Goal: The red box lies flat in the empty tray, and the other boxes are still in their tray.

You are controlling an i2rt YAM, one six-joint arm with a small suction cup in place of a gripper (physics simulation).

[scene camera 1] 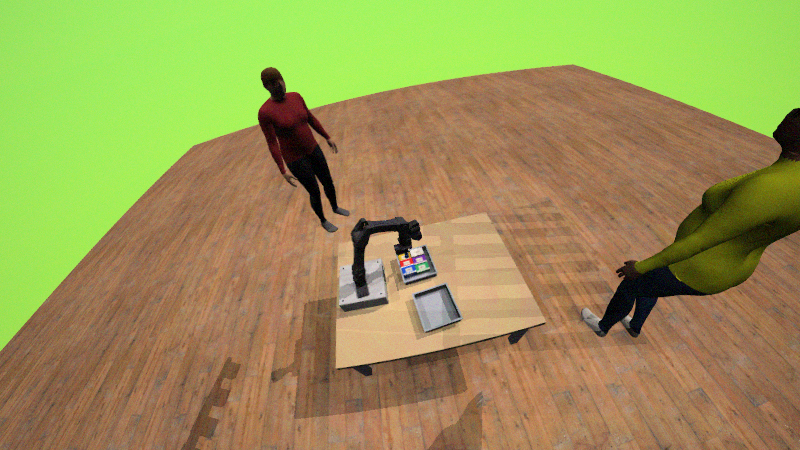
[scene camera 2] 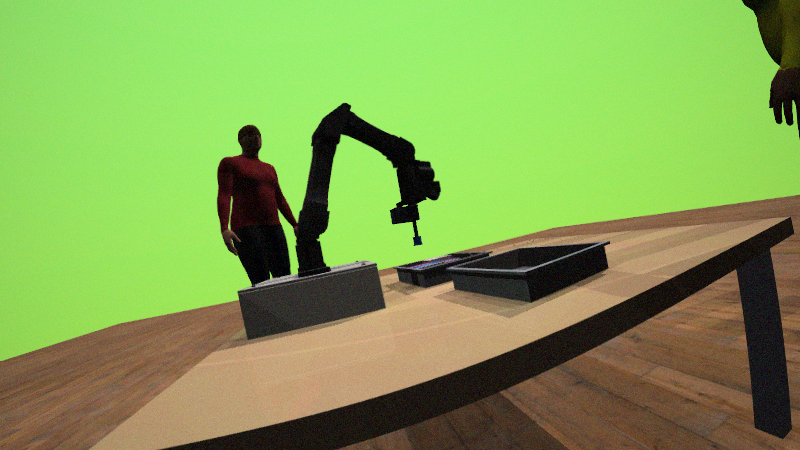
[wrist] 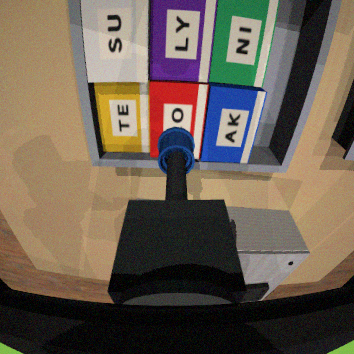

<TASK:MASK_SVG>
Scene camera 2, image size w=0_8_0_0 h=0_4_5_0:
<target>suction cup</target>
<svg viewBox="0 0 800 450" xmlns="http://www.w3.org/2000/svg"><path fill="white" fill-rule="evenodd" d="M409 181L399 185L401 201L396 204L397 208L390 210L392 225L413 223L415 234L413 241L414 246L423 244L421 236L418 235L416 221L420 220L418 203L427 199L426 196L414 197L411 182L416 181Z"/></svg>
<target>tray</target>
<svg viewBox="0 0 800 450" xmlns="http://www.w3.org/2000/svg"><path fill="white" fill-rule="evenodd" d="M610 241L516 248L446 268L446 271L451 271L455 290L532 303L608 269L604 246L610 244Z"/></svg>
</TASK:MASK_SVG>
